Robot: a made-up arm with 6 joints. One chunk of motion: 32 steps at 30 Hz.
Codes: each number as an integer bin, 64 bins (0 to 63) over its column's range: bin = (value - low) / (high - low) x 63, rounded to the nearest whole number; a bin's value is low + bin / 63 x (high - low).
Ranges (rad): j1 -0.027..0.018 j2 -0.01..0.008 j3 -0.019..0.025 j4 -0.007..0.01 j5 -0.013..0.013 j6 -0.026..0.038
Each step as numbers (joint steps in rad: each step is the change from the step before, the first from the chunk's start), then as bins.
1 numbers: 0.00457 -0.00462 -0.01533 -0.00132 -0.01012 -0.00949
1 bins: 44 19 5 21 7 16
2 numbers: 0.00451 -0.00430 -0.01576 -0.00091 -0.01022 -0.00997
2 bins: 44 20 5 23 7 16
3 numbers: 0.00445 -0.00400 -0.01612 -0.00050 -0.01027 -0.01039
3 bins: 44 21 4 24 7 15
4 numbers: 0.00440 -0.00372 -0.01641 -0.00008 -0.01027 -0.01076
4 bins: 44 22 4 26 7 15
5 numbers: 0.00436 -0.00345 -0.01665 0.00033 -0.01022 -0.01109
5 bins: 44 23 3 27 7 15
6 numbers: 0.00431 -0.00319 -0.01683 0.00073 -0.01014 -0.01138
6 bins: 44 24 3 29 7 14
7 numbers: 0.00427 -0.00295 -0.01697 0.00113 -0.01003 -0.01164
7 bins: 44 25 3 30 7 14
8 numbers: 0.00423 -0.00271 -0.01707 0.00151 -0.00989 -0.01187
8 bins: 44 26 3 32 8 14
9 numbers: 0.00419 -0.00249 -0.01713 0.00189 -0.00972 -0.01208
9 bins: 44 26 3 33 8 14
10 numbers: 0.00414 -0.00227 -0.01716 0.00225 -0.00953 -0.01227
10 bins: 44 27 3 34 8 14
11 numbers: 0.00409 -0.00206 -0.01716 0.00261 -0.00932 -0.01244
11 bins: 44 28 3 36 9 13
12 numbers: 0.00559 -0.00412 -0.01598 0.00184 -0.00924 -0.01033
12 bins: 46 21 4 33 9 15
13 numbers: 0.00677 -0.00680 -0.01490 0.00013 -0.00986 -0.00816
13 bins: 47 11 6 26 8 18
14 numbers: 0.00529 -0.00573 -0.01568 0.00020 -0.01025 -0.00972
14 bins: 45 15 5 27 7 16
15 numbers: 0.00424 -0.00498 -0.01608 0.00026 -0.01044 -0.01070
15 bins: 44 18 4 27 6 15
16 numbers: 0.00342 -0.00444 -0.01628 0.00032 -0.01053 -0.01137
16 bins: 43 19 4 27 6 14
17 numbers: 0.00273 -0.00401 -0.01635 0.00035 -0.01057 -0.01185
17 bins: 42 21 4 27 6 14
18 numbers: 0.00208 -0.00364 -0.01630 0.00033 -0.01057 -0.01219
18 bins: 41 22 4 27 6 14
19 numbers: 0.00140 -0.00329 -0.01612 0.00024 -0.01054 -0.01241
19 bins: 40 23 4 27 6 13
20 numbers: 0.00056 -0.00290 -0.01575 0.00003 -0.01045 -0.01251
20 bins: 39 25 5 26 6 13
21 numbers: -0.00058 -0.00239 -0.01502 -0.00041 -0.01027 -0.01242
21 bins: 37 27 6 24 7 13
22 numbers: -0.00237 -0.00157 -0.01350 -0.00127 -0.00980 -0.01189
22 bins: 34 30 8 21 8 14
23 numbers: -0.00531 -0.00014 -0.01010 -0.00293 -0.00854 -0.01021
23 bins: 30 35 13 15 11 16
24 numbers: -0.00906 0.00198 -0.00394 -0.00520 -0.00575 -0.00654
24 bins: 25 42 22 7 18 19
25 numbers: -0.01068 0.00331 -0.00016 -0.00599 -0.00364 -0.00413
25 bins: 23 47 27 4 23 22
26 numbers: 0.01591 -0.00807 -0.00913 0.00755 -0.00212 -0.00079
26 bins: 60 7 14 54 26 25
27 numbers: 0.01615 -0.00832 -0.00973 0.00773 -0.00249 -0.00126
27 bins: 60 6 13 55 25 24
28 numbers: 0.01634 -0.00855 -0.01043 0.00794 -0.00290 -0.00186
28 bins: 61 5 12 55 24 24
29 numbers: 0.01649 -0.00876 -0.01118 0.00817 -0.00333 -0.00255
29 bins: 61 4 11 56 23 23
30 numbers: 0.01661 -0.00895 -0.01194 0.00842 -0.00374 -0.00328
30 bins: 61 4 10 57 22 22
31 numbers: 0.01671 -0.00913 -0.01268 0.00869 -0.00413 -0.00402
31 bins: 61 3 9 58 21 22
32 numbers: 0.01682 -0.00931 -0.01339 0.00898 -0.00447 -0.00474
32 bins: 61 2 8 59 21 21
